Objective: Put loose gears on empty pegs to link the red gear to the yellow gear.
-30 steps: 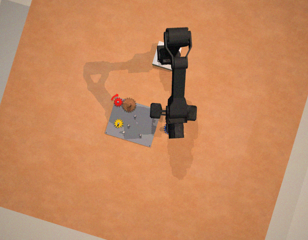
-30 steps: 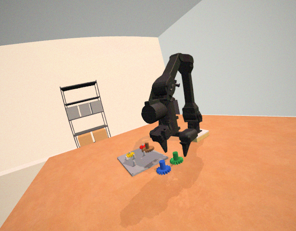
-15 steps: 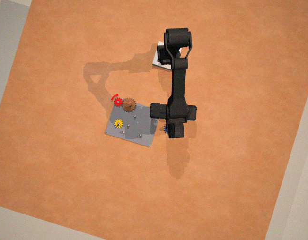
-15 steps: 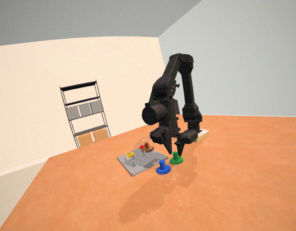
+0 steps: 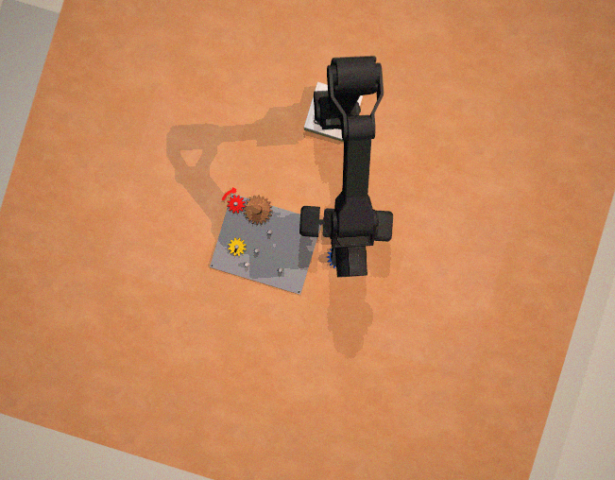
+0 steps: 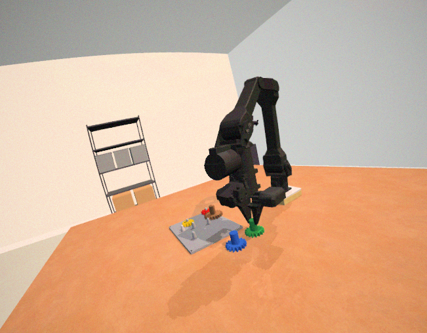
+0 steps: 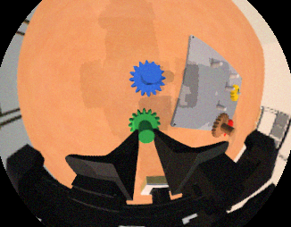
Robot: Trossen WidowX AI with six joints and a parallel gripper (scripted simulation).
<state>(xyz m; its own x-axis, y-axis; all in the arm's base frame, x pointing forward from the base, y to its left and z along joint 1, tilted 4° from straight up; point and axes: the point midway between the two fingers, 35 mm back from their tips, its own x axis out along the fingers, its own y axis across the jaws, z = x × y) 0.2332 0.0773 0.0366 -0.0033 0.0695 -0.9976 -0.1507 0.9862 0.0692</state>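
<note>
Right now my gripper tip is 10 mm short of the brown gear and 190 mm to the left of it. From my gripper tip the other things lie so: blue gear 70 mm ahead, 10 mm below; green gear 10 mm below; yellow gear 100 mm ahead, 220 mm to the right, 10 mm below.
</note>
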